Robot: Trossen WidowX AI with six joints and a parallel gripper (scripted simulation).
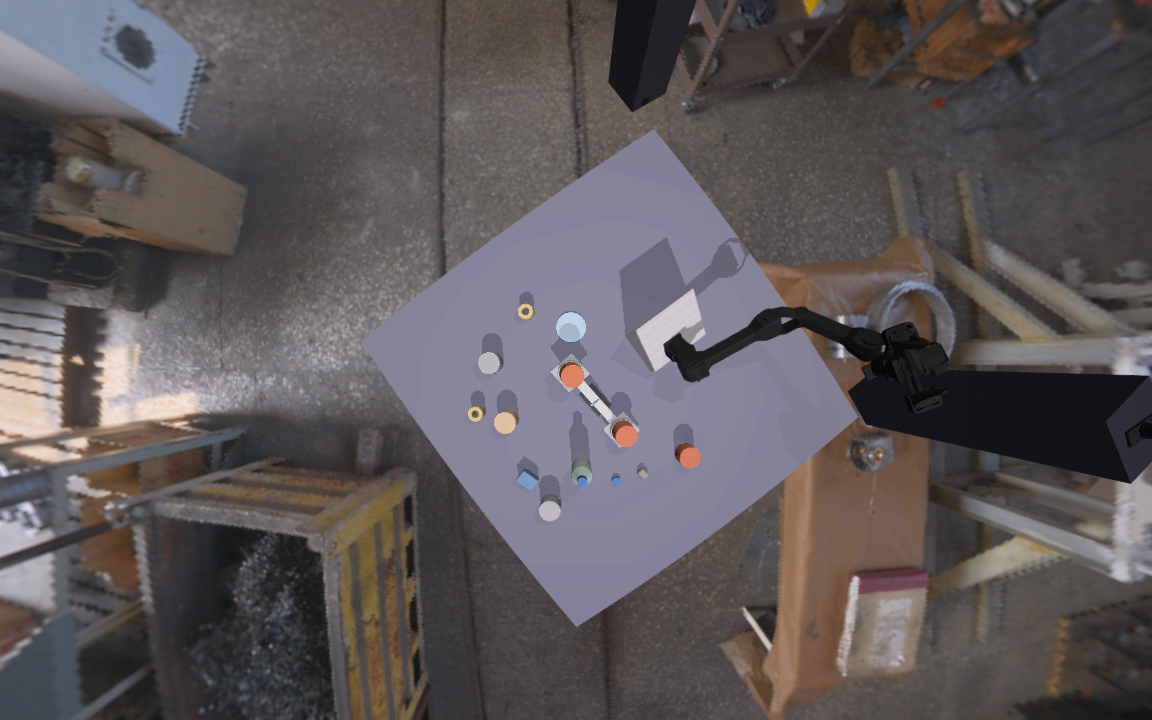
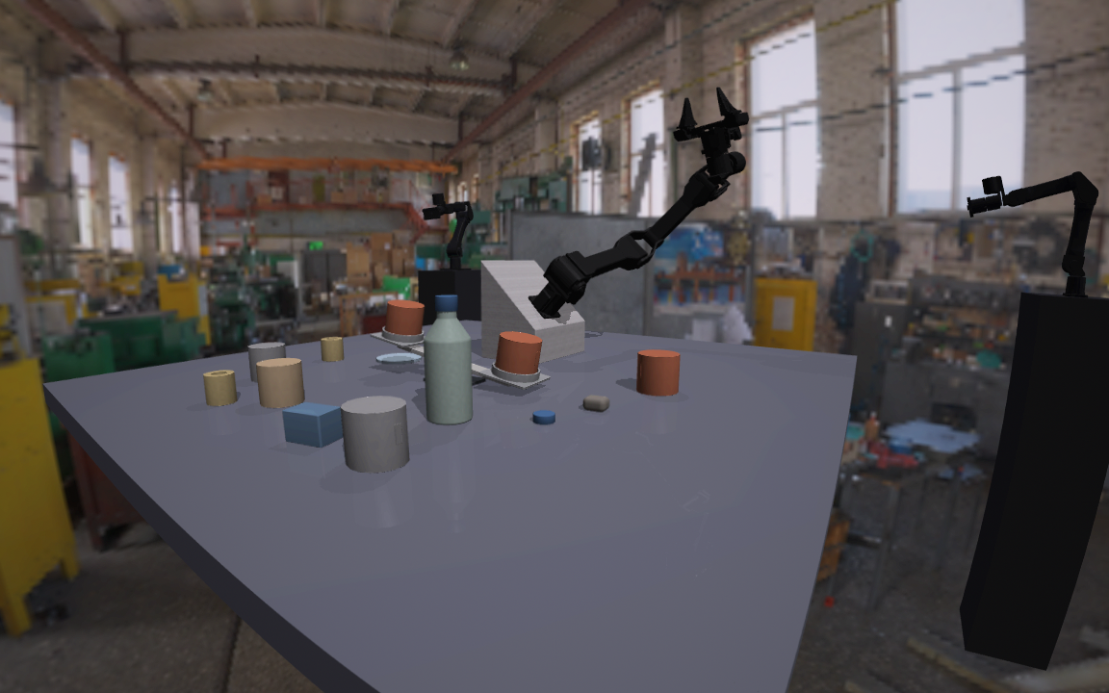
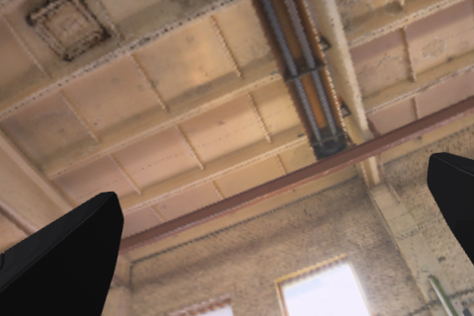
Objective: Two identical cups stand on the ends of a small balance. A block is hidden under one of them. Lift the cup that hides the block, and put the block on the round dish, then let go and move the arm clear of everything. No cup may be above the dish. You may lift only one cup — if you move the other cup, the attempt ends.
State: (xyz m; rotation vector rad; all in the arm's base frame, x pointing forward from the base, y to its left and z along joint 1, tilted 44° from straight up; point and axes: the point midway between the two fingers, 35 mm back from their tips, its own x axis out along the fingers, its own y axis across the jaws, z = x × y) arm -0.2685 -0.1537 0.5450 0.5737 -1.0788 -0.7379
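My gripper tip is now 56 cm short of the grey block, 11 cm to the left of it and 59 cm above it. Also, from my gripper tip: small grey pebble 58 cm ahead, 5 cm to the left, 62 cm below; then balance 58 cm ahead, 25 cm to the right, 61 cm below; then balance beam 58 cm ahead, 25 cm to the right, 59 cm below.
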